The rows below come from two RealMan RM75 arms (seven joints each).
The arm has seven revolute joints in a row. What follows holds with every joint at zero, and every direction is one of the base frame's.
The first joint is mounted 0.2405 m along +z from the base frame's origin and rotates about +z.
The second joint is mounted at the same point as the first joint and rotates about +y.
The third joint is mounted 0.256 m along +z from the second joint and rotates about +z.
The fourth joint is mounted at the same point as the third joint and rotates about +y.
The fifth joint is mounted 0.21 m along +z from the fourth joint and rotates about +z.
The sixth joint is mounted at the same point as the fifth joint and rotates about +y.
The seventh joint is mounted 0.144 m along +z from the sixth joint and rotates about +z.
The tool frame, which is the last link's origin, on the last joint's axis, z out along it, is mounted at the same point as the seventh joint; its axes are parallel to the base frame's.
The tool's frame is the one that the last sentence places.
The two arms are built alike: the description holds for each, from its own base.
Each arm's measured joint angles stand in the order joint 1, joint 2, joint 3, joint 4, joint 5, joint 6, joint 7.
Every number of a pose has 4 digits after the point. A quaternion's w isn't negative.
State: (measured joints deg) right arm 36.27 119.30 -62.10 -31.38 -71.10 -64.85 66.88; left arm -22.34 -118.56 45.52 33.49 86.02 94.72 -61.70
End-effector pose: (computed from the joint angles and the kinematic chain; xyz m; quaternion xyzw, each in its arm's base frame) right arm 0.1902 0.4055 -0.0100 -0.8695 0.1708 0.3697 0.2795; left arm -0.2590 0.3056 0.0244 -0.8764 -0.1188 -0.4096 0.2237
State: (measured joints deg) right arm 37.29 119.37 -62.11 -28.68 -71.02 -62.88 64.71; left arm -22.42 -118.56 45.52 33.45 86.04 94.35 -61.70
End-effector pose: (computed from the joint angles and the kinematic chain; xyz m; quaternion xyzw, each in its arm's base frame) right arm 0.1955 0.4078 -0.0184 -0.8721 0.1766 0.3535 0.2885; left arm -0.2593 0.3066 0.0242 -0.8765 -0.1200 -0.4080 0.2255
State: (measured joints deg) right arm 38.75 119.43 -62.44 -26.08 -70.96 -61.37 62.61; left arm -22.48 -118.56 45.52 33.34 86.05 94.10 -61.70
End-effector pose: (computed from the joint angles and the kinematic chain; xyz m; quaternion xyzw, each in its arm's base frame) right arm 0.1963 0.4100 -0.0274 -0.8775 0.1754 0.3385 0.2908; left arm -0.2595 0.3072 0.0238 -0.8765 -0.1214 -0.4071 0.2265
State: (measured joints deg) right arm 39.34 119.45 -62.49 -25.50 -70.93 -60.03 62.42; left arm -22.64 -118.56 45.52 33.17 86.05 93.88 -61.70
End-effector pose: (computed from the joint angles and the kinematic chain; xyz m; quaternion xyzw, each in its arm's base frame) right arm 0.1965 0.4129 -0.0293 -0.8777 0.1792 0.3317 0.2959; left arm -0.2593 0.3081 0.0233 -0.8764 -0.1224 -0.4068 0.2269
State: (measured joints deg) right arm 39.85 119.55 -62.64 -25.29 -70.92 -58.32 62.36; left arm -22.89 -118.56 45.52 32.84 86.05 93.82 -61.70
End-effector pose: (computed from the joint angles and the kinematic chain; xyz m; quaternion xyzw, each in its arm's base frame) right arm 0.1965 0.4164 -0.0309 -0.8775 0.1828 0.3238 0.3030; left arm -0.2586 0.3088 0.0224 -0.8762 -0.1234 -0.4077 0.2254
